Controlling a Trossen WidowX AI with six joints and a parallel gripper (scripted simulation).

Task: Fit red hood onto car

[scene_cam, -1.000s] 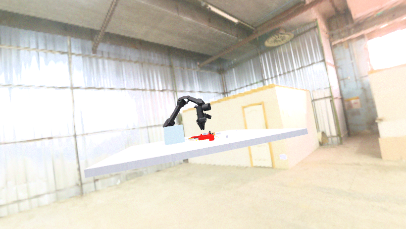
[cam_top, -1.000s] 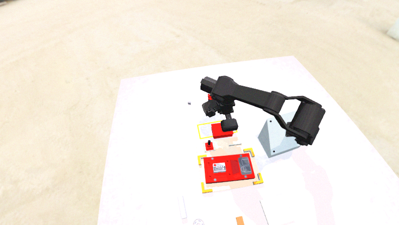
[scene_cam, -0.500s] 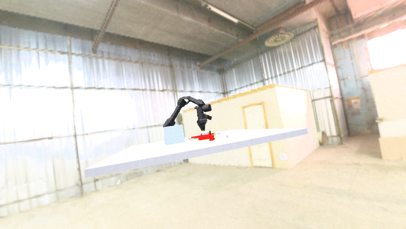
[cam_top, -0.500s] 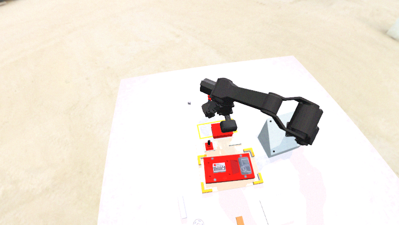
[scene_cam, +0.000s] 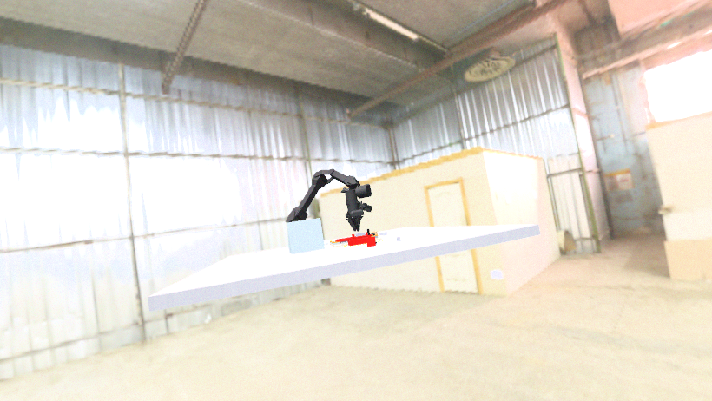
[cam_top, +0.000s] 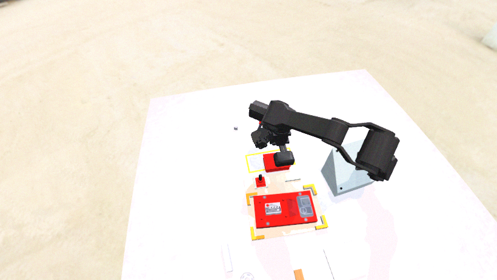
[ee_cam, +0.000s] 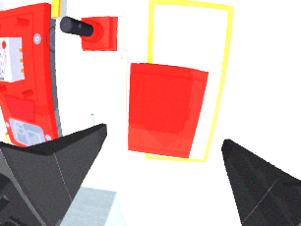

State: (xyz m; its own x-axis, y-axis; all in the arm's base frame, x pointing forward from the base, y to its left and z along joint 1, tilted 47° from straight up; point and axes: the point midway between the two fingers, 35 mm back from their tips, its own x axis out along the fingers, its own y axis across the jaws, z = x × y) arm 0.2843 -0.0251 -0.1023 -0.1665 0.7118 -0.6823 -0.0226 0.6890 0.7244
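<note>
The red hood lies 50 mm below my gripper tip. The rest, counted from my gripper tip: jig (170 mm to the left, 50 mm below, 10 mm ahead); engine block (190 mm to the left, 50 mm ahead, 40 mm below).
</note>
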